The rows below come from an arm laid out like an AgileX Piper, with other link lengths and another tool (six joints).
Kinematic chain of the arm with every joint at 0, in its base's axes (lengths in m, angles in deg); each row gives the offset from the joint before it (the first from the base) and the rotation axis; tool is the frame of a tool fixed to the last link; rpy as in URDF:
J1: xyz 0 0 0.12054 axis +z
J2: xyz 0 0 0 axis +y
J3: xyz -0.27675 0 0.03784 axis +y
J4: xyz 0.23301 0 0.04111 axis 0.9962 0 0.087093
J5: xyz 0 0 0 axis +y
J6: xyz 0.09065 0 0.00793 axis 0.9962 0 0.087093
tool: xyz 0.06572 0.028 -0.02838 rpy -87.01 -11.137 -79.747
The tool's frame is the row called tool.
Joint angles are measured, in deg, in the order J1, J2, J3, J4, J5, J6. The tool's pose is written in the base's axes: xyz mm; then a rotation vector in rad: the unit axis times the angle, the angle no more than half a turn. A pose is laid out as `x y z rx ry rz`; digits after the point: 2 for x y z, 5 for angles.
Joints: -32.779 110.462 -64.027 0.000 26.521 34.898
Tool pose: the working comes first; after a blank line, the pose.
Where each joint sits with the arm in this pose, in the base's axes (m; each line is computed from the numbers above, not from the rounded line before):
J1: 0.0000 0.0000 0.1205
J2: 0.0000 0.0000 0.1205
J3: 0.1111 -0.0716 0.3666
J4: 0.2712 -0.1746 0.2261
J5: 0.2712 -0.1746 0.2261
J6: 0.2999 -0.1931 0.1418
the tool: 0.3335 -0.1643 0.0789

333.52 -164.32 78.90 -0.80177 2.56678 -0.32562
